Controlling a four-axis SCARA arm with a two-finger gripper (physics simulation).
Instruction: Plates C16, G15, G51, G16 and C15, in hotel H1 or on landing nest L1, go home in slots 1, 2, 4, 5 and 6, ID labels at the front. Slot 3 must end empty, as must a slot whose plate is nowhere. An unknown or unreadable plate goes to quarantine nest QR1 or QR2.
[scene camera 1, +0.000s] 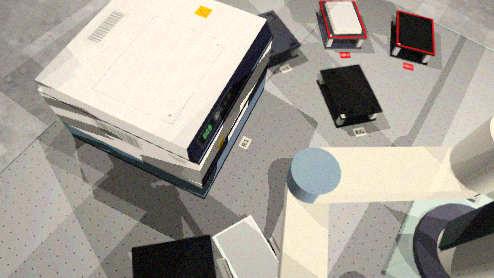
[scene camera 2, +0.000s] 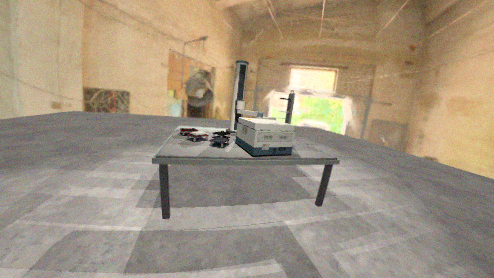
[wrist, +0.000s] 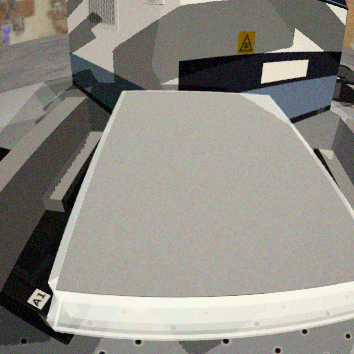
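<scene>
My gripper is shut on a plate with a light grey top and pale clear rim, its fingers along the two long sides. The plate is level; no ID shows on its visible front edge. A black base with label A1 shows below its left front corner. Landing nest L1, dark and partly hidden by the big instrument, shows no plate on its visible part. Nest QR1 has a red rim and bears a white plate; QR2 bears no plate. A dark shelved tower is too small to read.
The large white and blue instrument stands beyond the held plate, by label R1. Black nest RG stands between it and the red nests. A black flat piece is left of the held plate. The arm spans the right.
</scene>
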